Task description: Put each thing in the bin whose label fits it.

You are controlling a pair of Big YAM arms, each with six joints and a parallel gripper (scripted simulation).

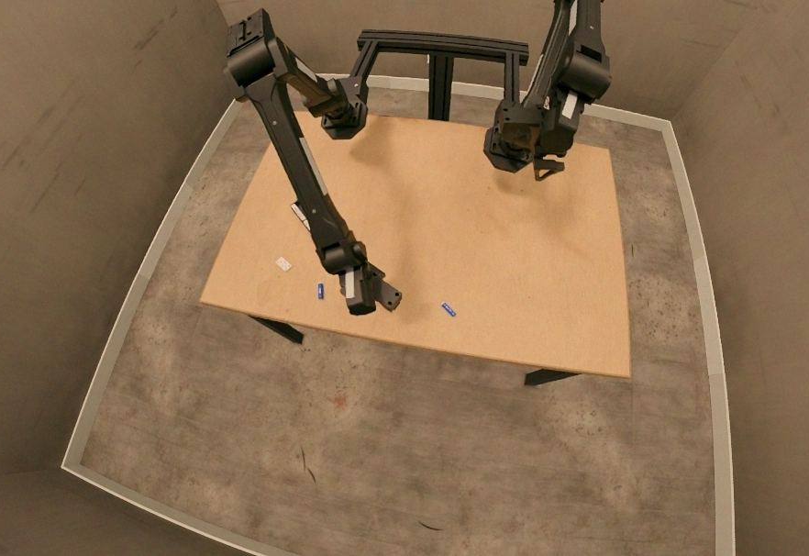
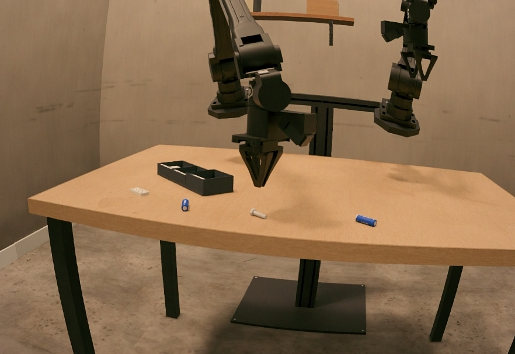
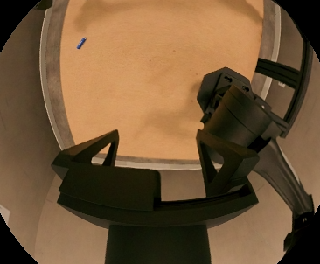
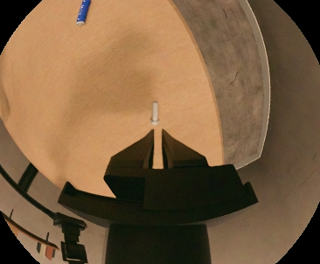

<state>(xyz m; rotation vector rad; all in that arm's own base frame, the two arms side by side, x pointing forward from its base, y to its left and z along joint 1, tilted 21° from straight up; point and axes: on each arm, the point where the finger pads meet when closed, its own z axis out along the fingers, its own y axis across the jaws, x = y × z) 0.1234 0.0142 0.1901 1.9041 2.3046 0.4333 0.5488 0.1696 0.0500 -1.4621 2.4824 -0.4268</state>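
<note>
The white bolt lies 10 mm behind my right hand, 10 mm to the right of it and 60 mm below it. From my right hand the other things lie so: eraser 260 mm behind, 310 mm to the right, 60 mm below; then black bin tray 200 mm behind, 240 mm to the right, 50 mm below; then flat white block 40 mm behind, 300 mm to the right, 70 mm below.
</note>
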